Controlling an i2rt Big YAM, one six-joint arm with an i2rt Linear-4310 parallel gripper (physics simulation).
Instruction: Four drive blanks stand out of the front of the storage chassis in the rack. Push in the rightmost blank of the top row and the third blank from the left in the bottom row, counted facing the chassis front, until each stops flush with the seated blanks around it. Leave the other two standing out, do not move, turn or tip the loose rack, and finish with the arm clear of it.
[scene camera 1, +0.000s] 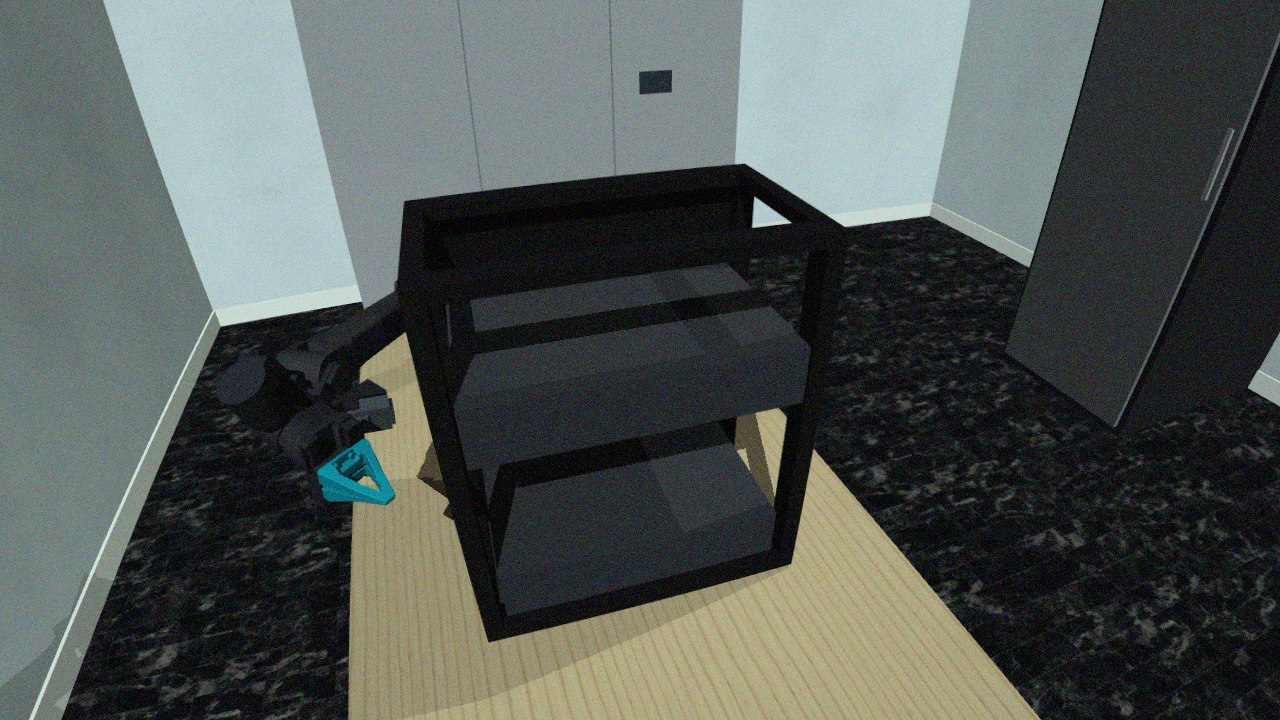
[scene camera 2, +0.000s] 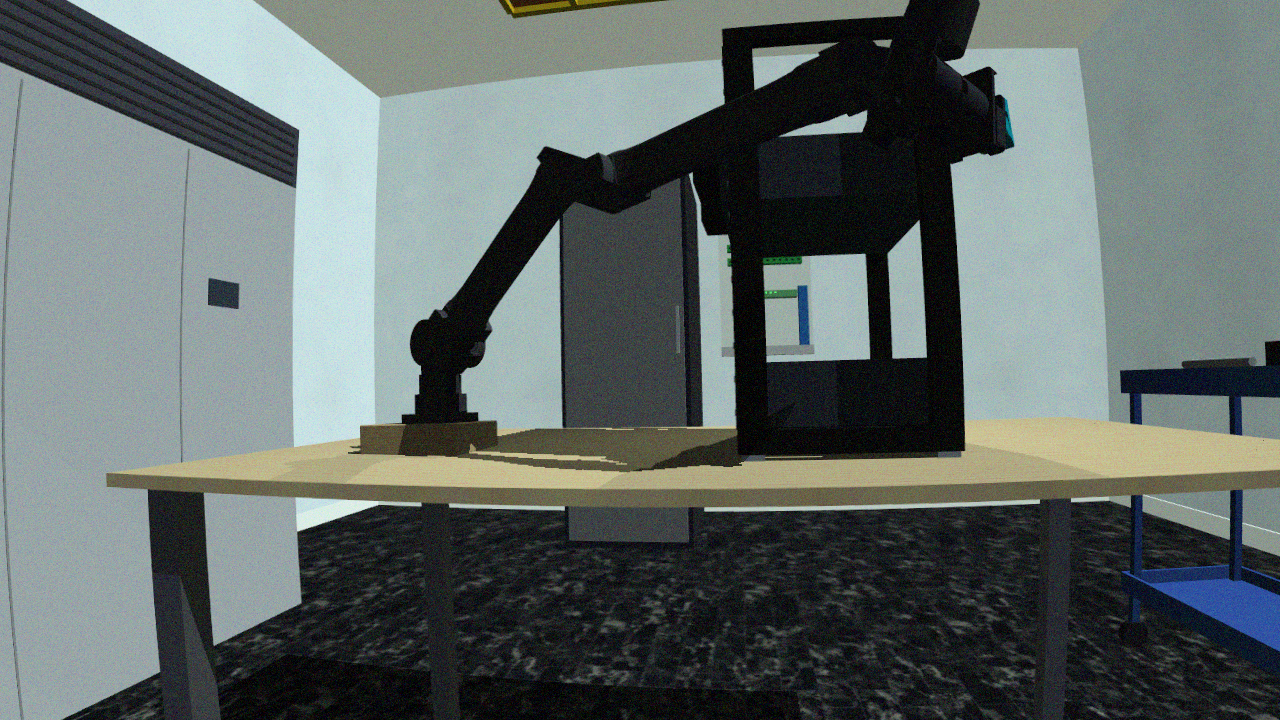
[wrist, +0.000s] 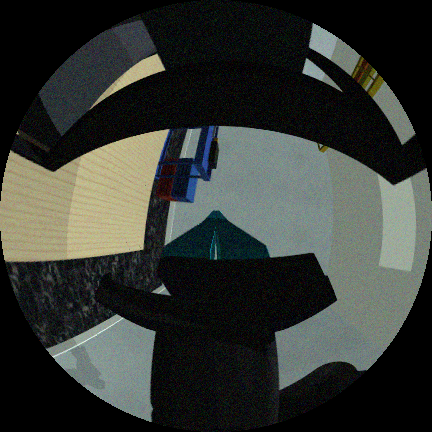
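Where they show: gripper, fingertip midpoint: (scene camera 1: 390, 500) (scene camera 2: 1009, 146) (wrist: 215, 215); arm's base, link origin: (scene camera 2: 441, 422).
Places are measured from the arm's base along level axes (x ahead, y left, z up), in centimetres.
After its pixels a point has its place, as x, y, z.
Note:
The black open rack (scene camera 1: 648, 592) @(78.3, 15.1, -1.0) (scene camera 2: 750, 340) @(52.6, -11.8, 11.2) (wrist: 225, 97) @(77.4, -10.4, 34.8) stands upright on the table. Dark box-shaped units sit in it, an upper one (scene camera 1: 626, 402) @(78.4, 12.6, 36.4) (scene camera 2: 810, 170) @(61.4, -8.2, 34.4) and a lower one (scene camera 1: 635, 510) @(69.5, 15.2, 8.3) (scene camera 2: 850, 394) @(65.5, -7.4, 3.7). I cannot tell which is the storage chassis. The drive blanks do not show in any view. My gripper (scene camera 1: 380, 495) @(86.1, -15.0, 33.9) (scene camera 2: 1008, 122) @(86.1, -15.0, 33.9) (wrist: 215, 215) @(86.1, -15.0, 33.9) has teal fingers, shut and empty. It is outside the rack, left of it in scene camera 1 and high beside the right post in scene camera 2. The arm crosses the rack in scene camera 2; contact cannot be told.
The wooden table (scene camera 1: 716, 653) @(89.0, 22.8, -4.6) (scene camera 2: 572, 488) @(36.3, -35.4, -4.5) (wrist: 110, 210) @(105.4, -13.6, -4.5) carries the arm's wooden base block (scene camera 2: 384, 438) @(-4.7, -9.7, -2.0). A blue cart (scene camera 2: 1199, 383) (wrist: 207, 165) stands beyond the table. A tall dark cabinet (scene camera 1: 1127, 223) (scene camera 2: 623, 313) stands on the floor. The arm's shadow falls on the table.

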